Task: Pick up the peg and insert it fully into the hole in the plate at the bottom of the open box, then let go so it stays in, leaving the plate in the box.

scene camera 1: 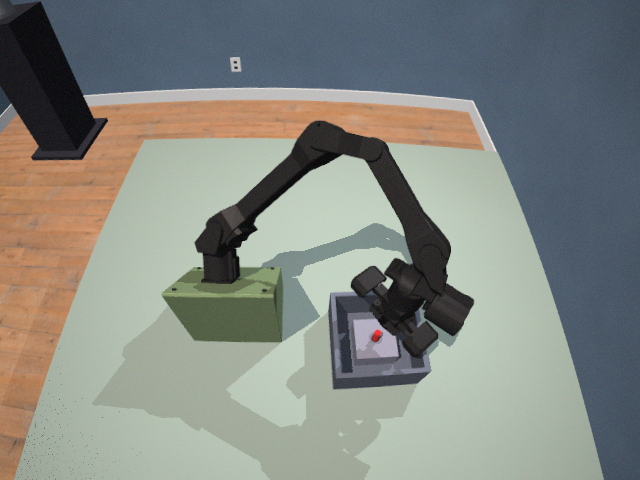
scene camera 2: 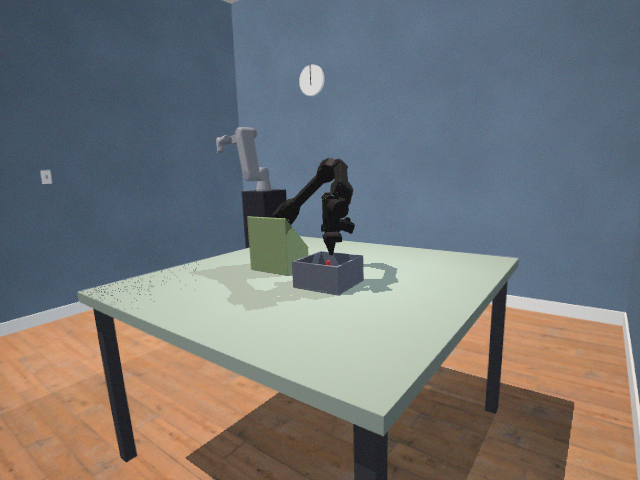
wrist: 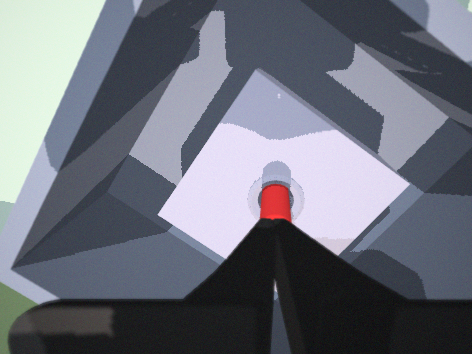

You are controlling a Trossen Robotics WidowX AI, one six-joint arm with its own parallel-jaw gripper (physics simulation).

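Frame: origin at the arm's base, x down, y ahead, z right, level; metres.
Where they show: gripper, fingertip midpoint: (scene camera 1: 383,324) (scene camera 2: 331,255) (wrist: 271,230); arm's base, origin of the base link: (scene camera 1: 221,279) (scene camera 2: 275,231).
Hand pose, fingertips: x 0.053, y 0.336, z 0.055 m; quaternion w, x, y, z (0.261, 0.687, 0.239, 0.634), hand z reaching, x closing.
Observation:
Each offset is from my fingertips to the top centre of the thing. Level surfaces: height alone.
The red peg @[dx +0.022, dy -0.008, dz +0.009 m] (scene camera 1: 376,336) (scene camera 2: 328,262) (wrist: 275,202) stands in the ringed hole of the pale square plate @[dx +0.049, dy -0.008, dz +0.009 m] (scene camera 1: 366,352) (wrist: 225,165), and part of it sticks up above the plate. How deep it sits is hard to tell. The plate lies on the floor of the open grey-blue box @[dx +0.012, dy -0.008, dz +0.009 m] (scene camera 1: 382,379) (scene camera 2: 315,276) (wrist: 35,215). My gripper (scene camera 1: 389,327) (scene camera 2: 330,253) (wrist: 271,230) is shut with nothing between the fingers. It points down above the peg, apart from it. In the wrist view the fingertips hide the peg's top end.
The box's raised walls surround the plate. The green mounting block (scene camera 1: 237,317) (scene camera 2: 268,245) of the arm stands on the table @[dx +0.110 m] (scene camera 1: 186,186) (scene camera 2: 413,310), to the left of the box in the first scene view. A black pedestal (scene camera 1: 46,82) (scene camera 2: 258,204) stands off the table behind.

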